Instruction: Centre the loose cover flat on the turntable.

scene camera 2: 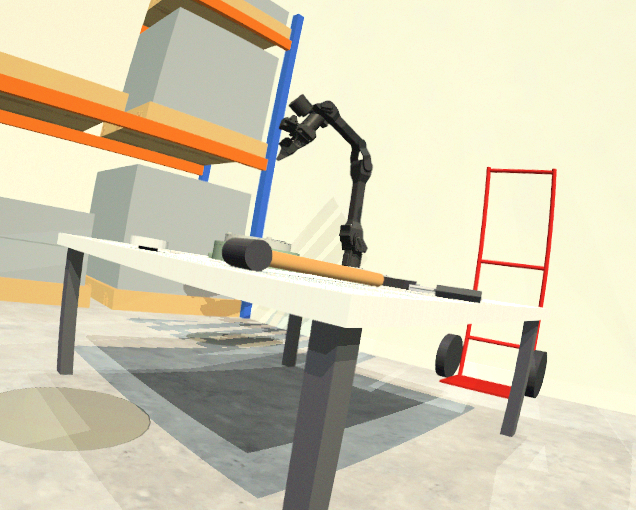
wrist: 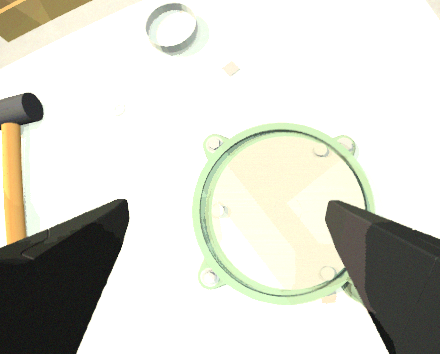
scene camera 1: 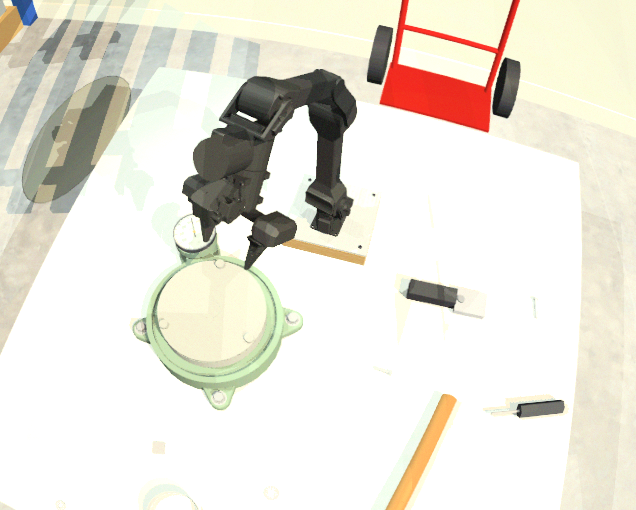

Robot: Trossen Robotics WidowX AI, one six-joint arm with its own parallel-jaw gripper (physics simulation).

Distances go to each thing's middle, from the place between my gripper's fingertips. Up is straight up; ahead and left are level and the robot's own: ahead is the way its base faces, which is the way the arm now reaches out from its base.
The cover (scene camera 1: 212, 314) is 1 cm behind my hand, 7 cm to the right of it and 29 cm below it. The rest, counted from my hand: hammer (scene camera 2: 252, 254) 17 cm ahead, 40 cm to the left, 33 cm below; then screwdriver (scene camera 1: 524, 410) 7 cm behind, 63 cm to the left, 35 cm below; then turntable (scene camera 1: 219, 384) 3 cm behind, 7 cm to the right, 31 cm below.
